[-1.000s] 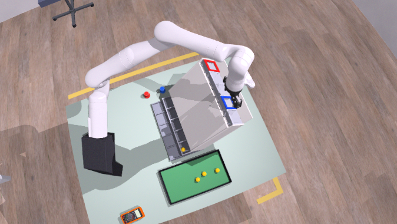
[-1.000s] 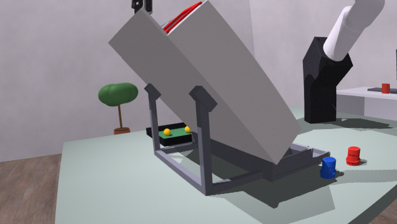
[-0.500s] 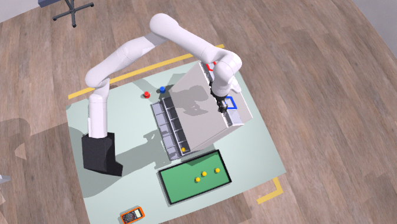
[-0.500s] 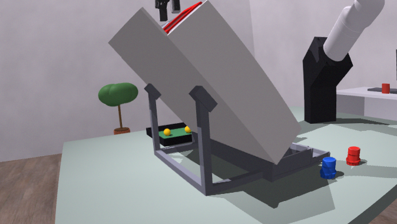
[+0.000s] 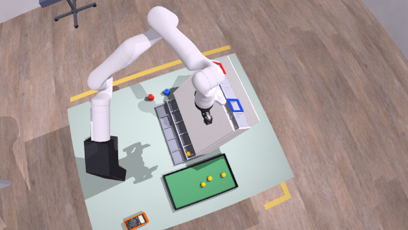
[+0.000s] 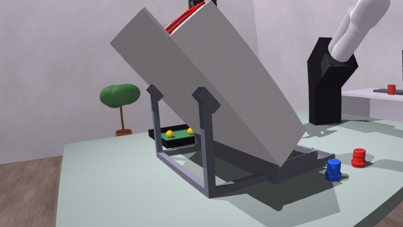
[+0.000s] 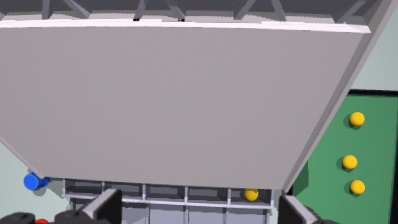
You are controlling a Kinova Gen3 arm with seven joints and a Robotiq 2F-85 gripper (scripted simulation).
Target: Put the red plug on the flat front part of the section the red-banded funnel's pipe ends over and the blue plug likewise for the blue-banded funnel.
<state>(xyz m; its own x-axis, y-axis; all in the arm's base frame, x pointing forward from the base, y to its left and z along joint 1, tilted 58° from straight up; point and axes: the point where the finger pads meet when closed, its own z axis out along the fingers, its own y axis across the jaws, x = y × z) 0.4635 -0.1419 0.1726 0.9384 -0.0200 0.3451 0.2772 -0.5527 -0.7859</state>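
My gripper is now 3 cm past the green tray, 27 cm to the left of it and 37 cm above it. Also, from my hand: slanted grey cover (8 cm to the left, 17 cm below); orange multimeter (40 cm behind, 48 cm to the right, 36 cm below).
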